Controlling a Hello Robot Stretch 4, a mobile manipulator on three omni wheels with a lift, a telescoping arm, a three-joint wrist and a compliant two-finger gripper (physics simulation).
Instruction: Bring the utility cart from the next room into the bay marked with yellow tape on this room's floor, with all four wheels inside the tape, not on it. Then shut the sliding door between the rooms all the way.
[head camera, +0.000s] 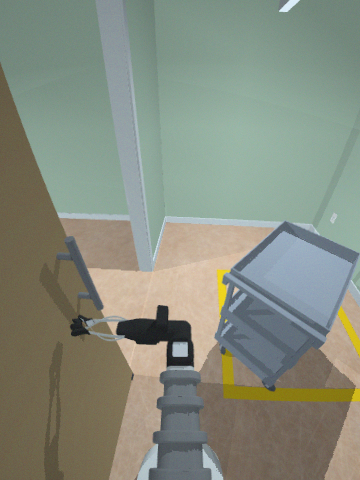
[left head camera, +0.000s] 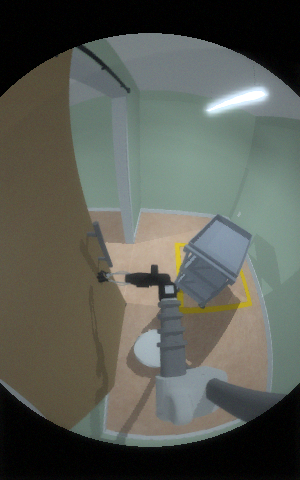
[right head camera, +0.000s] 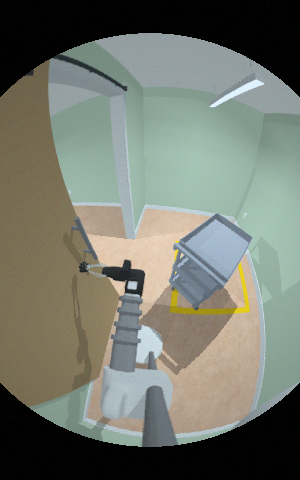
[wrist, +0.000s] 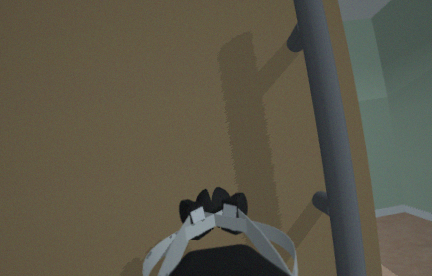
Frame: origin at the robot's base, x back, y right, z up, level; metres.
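Seen in the pictures: gripper, fingertip midpoint: (head camera: 71, 324) (left head camera: 96, 275) (right head camera: 79, 265) (wrist: 214, 203); robot's base at its link origin: (left head camera: 154, 347) (right head camera: 142, 343).
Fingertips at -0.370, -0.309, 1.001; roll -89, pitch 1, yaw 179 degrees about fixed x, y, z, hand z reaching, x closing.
Note:
Pixels of each thing's middle, then the offset from my fingertips to it, as dx, dy, dz. "pt": a spot on its surface instead.
- grey utility cart at a spot on its surface: (head camera: 305, 275) pt -0.383, +0.955, -0.236
- grey bar handle at a spot on its surface: (wrist: 327, 115) (left head camera: 105, 249) (right head camera: 88, 242) pt -0.105, +0.040, +0.066
- dark rail at a spot on its surface: (left head camera: 105, 67) pt -0.546, -0.004, +1.038
The grey utility cart (head camera: 305, 275) (left head camera: 220, 245) (right head camera: 215, 247) stands upright, turned at an angle over the yellow tape bay (head camera: 310, 395) (left head camera: 215, 308) (right head camera: 225, 310). Its near wheel is at the near tape strip and its left wheel at the left strip; the far wheels are hidden. The tan sliding door (head camera: 25, 225) (left head camera: 40, 200) (right head camera: 30, 200) (wrist: 125, 100) is partly open. My gripper (head camera: 79, 326) (left head camera: 102, 276) (right head camera: 84, 267) (wrist: 214, 203) is shut and empty, in front of the door face. The grey bar handle (head camera: 85, 272) (left head camera: 103, 245) (right head camera: 85, 239) (wrist: 327, 115) is beyond it, to its right in the wrist view.
The white door post (head camera: 122, 125) (left head camera: 120, 160) (right head camera: 119, 160) stands across a gap from the door's edge. The other room's floor shows through the gap. A dark rail (left head camera: 105, 67) (right head camera: 95, 71) runs above the doorway. Green walls stand behind and to the right of the cart.

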